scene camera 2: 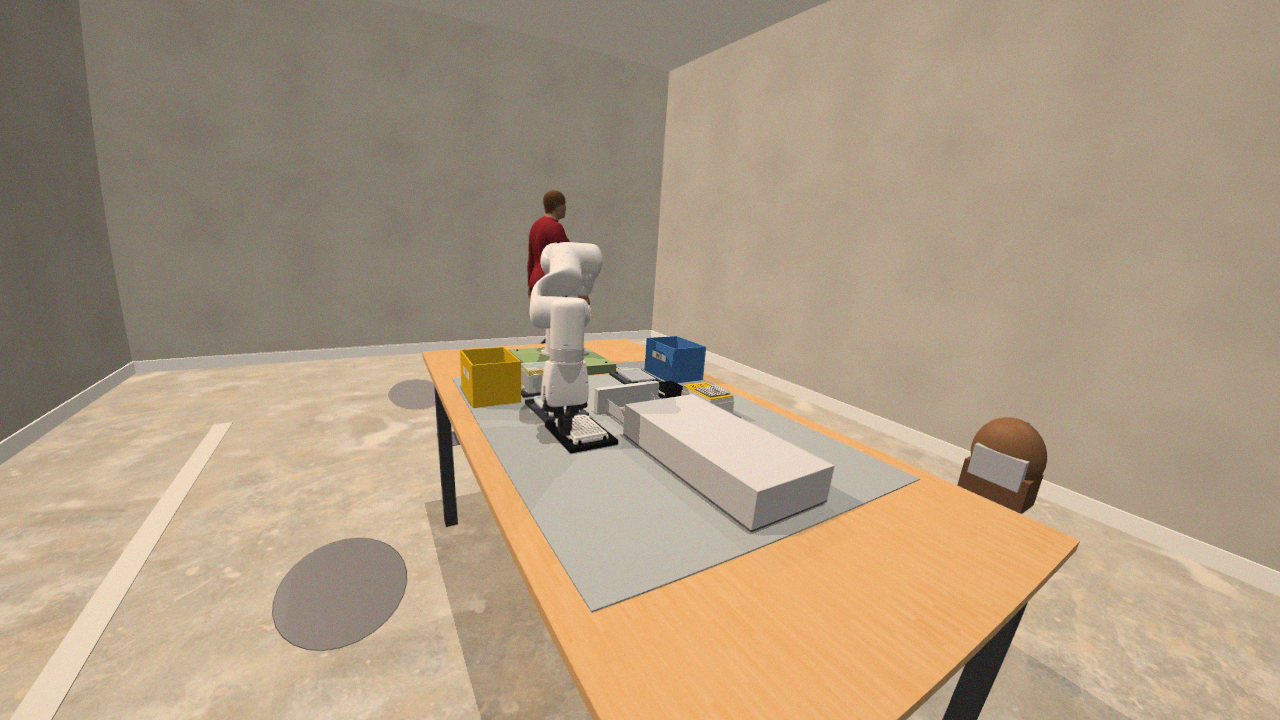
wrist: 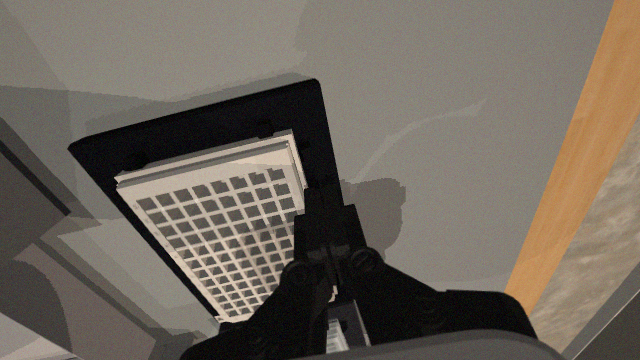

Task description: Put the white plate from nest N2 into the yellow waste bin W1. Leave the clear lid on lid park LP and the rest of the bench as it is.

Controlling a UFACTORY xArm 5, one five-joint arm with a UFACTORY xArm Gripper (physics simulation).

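Frame: origin at the arm's base, x ahead, y left, z up, level; millimetres.
Seen in the pictures: gripper, fingertip midpoint: (scene camera 2: 564, 434) (wrist: 324, 205).
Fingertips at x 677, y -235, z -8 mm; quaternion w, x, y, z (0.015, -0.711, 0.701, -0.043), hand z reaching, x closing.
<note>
A point is followed by its place in that frame.
A white plate (scene camera 2: 588, 428) @(x 673, y -174, z -6 mm) (wrist: 220, 231) @(x 678, y -178, z -5 mm) with a grid of square wells sits in a black nest (scene camera 2: 594, 445) @(x 736, y -187, z -20 mm) (wrist: 200, 117) @(x 734, y -190, z -18 mm). No nest label is readable. My gripper (scene camera 2: 565, 433) @(x 677, y -235, z -9 mm) (wrist: 324, 205) @(x 677, y -235, z -9 mm) is shut and empty, pointing down at the plate's long side. Its dark fingertips overlap the edge of the plate and nest in the wrist view; whether they touch cannot be told. The open yellow waste bin (scene camera 2: 490, 377) @(x 387, y -338, z 52 mm) stands at the back left of the mat. The clear lid and lid park LP cannot be made out with certainty.
A long pale box (scene camera 2: 729, 456) @(x 1017, y -41, z 54 mm) lies right of the nest. A blue bin (scene camera 2: 674, 359) @(x 384, y 263, z 55 mm) and a yellow-topped rack (scene camera 2: 709, 391) @(x 677, y 180, z 47 mm) stand farther back. Another dark nest lies partly behind the gripper. A person in red (scene camera 2: 544, 234) stands beyond the table, partly behind the arm.
</note>
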